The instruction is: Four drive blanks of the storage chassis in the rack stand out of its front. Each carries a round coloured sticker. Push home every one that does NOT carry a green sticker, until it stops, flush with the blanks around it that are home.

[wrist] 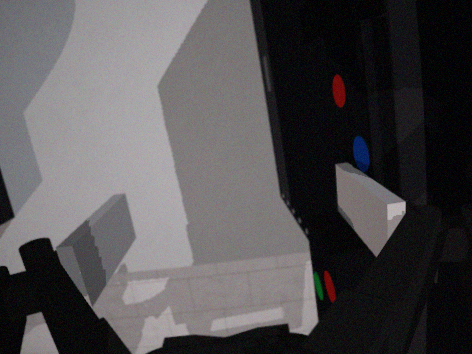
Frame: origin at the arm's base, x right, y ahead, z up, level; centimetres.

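Seen in the pictures: gripper, fingertip midpoint: [232, 202].
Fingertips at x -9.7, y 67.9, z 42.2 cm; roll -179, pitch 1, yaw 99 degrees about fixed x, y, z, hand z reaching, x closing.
Observation:
Offsets run from my fingertips to a thing's middle. "spot": to the spot under its first point. Level surfaces: height alone.
In the wrist view four round stickers show on the dark front of the storage chassis {dy +20.2, dx -12.9, dz -20.4 cm} [310, 135]: a red sticker {dy +6.0, dx -6.8, dz -0.6 cm} [339, 91] at upper right, a blue sticker {dy +6.6, dx -3.6, dz +2.3 cm} [361, 153] below it, and a green sticker {dy +5.9, dx +6.0, dz -0.4 cm} [318, 286] close beside a second red sticker {dy +5.7, dx +4.2, dz +2.5 cm} [329, 286] at lower right. The blanks that carry them are too dark to make out, so how far each stands out cannot be told. My gripper [232, 202] is open and empty. Its right fingertip overlaps the chassis in view, just below the blue sticker; its left fingertip is over the pale floor area.
The rack's dark upright {spot: dy +8.1, dx -6.0, dz +3.7 cm} [407, 110] runs down the right side. A dark edge with a small light plate runs down the chassis's left side. A pale floor {dz -50.9 cm} [115, 100] with shadows lies left, and a tiled wall or floor strip [225, 290] crosses the bottom.

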